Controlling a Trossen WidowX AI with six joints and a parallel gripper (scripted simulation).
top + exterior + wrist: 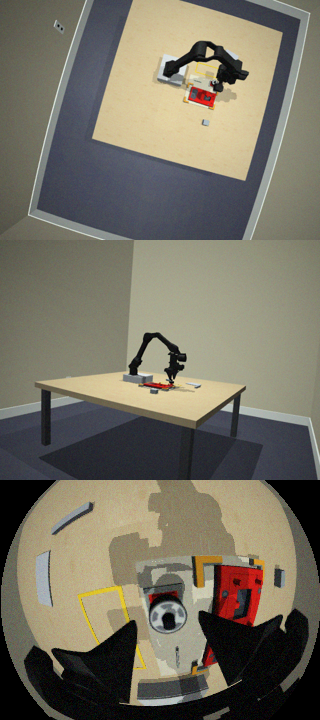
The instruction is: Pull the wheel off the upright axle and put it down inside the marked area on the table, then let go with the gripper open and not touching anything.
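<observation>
My gripper tip is 2 cm above the wheel. Round my gripper tip: pale fixture board: 10 cm to the right, 5 cm behind, 4 cm below; upright axle: 2 cm below, 1 cm behind.
</observation>
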